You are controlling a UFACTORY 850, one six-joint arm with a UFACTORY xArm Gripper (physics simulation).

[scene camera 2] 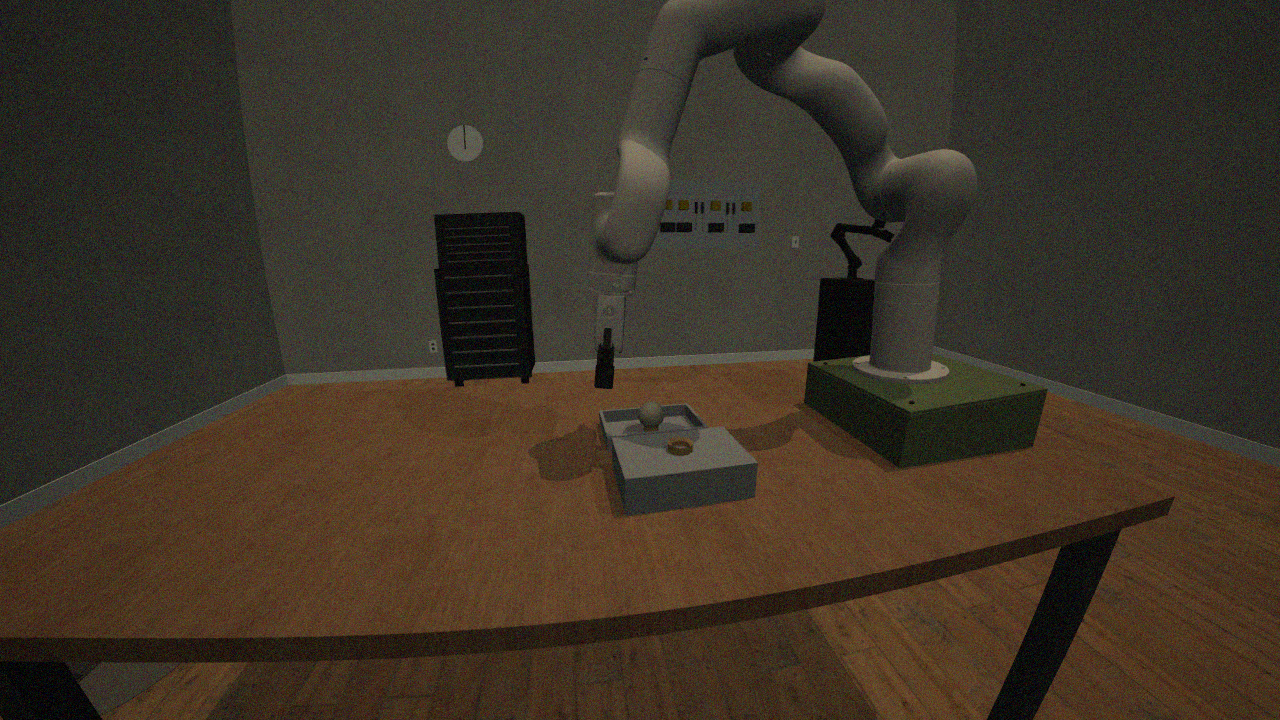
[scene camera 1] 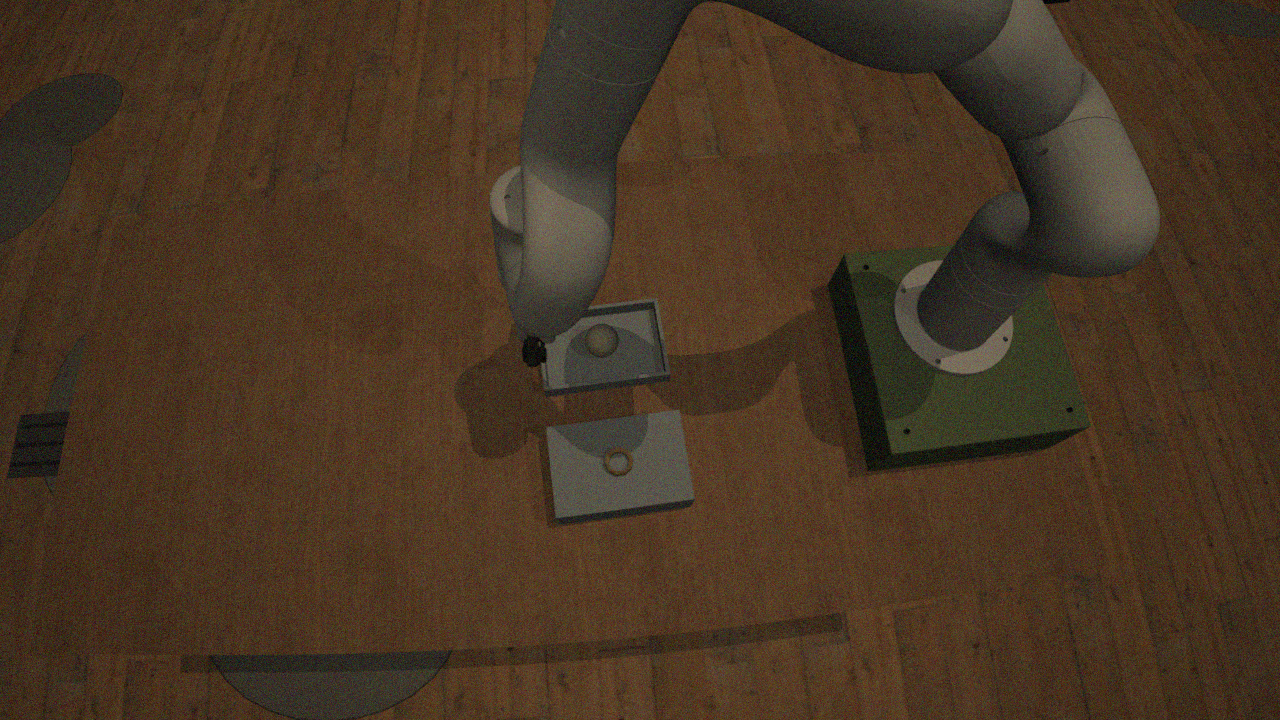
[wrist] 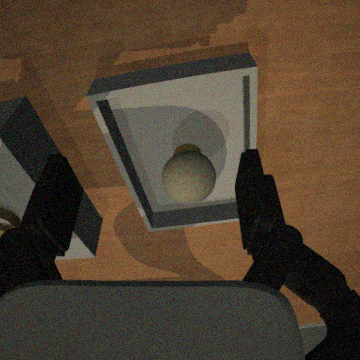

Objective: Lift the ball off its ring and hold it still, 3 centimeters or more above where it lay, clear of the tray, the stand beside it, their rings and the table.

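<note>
The pale ball rests on its small orange-brown ring inside the shallow grey tray. The ball hides most of that ring. The grey block-like stand beside the tray bears a bare ring. My gripper is open and empty, well above the table. In both scene views it appears left of the ball. In the wrist view the ball shows beyond the fingertips, nearer the right finger.
The green base block carries the arm at the right of the table. The tray's raised walls surround the ball. A narrow gap separates tray and stand. The wooden table's front edge shows in scene camera 2; a dark cabinet stands far behind.
</note>
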